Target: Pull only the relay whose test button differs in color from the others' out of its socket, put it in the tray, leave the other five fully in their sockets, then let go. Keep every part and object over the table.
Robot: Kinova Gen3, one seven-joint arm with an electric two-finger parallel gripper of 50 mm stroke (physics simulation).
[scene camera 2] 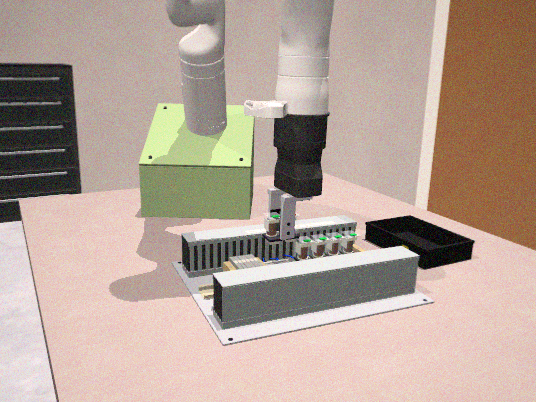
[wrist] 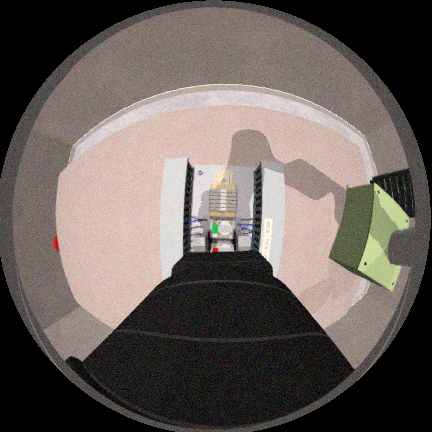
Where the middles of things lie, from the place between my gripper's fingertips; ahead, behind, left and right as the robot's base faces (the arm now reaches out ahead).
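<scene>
White mounting plate (scene camera 2: 254,331), from my hand: 20 mm to the left of it, 10 mm ahead of it, 80 mm below it.
</scene>
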